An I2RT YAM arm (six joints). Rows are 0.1 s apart.
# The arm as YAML. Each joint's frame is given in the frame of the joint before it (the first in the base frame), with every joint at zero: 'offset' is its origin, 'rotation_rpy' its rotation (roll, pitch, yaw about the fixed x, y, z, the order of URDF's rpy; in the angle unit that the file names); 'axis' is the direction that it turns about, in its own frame. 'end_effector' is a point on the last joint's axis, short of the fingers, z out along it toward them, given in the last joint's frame.
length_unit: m
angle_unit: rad
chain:
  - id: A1
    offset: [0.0, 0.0, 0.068]
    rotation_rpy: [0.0, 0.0, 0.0]
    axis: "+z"
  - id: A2
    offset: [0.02, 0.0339, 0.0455]
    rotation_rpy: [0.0, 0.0, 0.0]
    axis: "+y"
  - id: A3
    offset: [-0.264, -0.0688, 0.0]
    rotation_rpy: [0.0, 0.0, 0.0]
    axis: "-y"
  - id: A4
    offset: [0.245, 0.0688, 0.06]
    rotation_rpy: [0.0, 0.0, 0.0]
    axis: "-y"
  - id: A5
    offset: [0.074, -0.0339, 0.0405]
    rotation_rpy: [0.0, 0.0, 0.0]
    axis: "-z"
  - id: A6
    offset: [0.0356, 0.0, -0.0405]
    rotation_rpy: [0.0, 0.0, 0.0]
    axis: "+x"
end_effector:
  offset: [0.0, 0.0, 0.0]
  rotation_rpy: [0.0, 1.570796, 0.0]
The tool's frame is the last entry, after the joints.
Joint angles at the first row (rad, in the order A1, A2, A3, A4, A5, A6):
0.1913, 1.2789, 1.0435, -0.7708, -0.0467, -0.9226
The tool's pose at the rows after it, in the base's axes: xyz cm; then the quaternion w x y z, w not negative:
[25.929 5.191 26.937 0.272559 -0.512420 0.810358 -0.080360]
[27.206 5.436 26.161 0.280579 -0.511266 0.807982 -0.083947]
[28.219 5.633 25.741 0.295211 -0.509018 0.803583 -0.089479]
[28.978 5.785 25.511 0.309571 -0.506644 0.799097 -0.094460]
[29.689 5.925 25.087 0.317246 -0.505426 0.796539 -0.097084]
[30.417 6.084 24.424 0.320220 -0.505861 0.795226 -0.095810]
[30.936 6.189 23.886 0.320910 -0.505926 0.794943 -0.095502]
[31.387 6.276 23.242 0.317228 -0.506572 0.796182 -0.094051]
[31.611 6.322 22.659 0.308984 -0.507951 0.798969 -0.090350]
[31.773 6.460 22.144 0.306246 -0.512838 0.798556 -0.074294]
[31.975 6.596 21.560 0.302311 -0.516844 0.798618 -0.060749]
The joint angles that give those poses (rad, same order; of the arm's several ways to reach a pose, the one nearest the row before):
0.1913, 1.3132, 1.0435, -0.7265, -0.0467, -0.9226
0.1913, 1.3598, 1.0435, -0.6617, -0.0460, -0.9230
0.1913, 1.3910, 1.0435, -0.5976, -0.0464, -0.9230
0.1913, 1.4124, 1.0435, -0.5442, -0.0475, -0.9226
0.1913, 1.4380, 1.0435, -0.5014, -0.0483, -0.9226
0.1913, 1.4700, 1.0435, -0.4644, -0.0532, -0.9230
0.1913, 1.4944, 1.0435, -0.4389, -0.0544, -0.9230
0.1913, 1.5200, 1.0435, -0.4217, -0.0544, -0.9230
0.1913, 1.5394, 1.0435, -0.4213, -0.0551, -0.9226
0.1913, 1.5566, 1.0435, -0.4213, -0.0845, -0.9226
0.1917, 1.5765, 1.0436, -0.4191, -0.1078, -0.9226

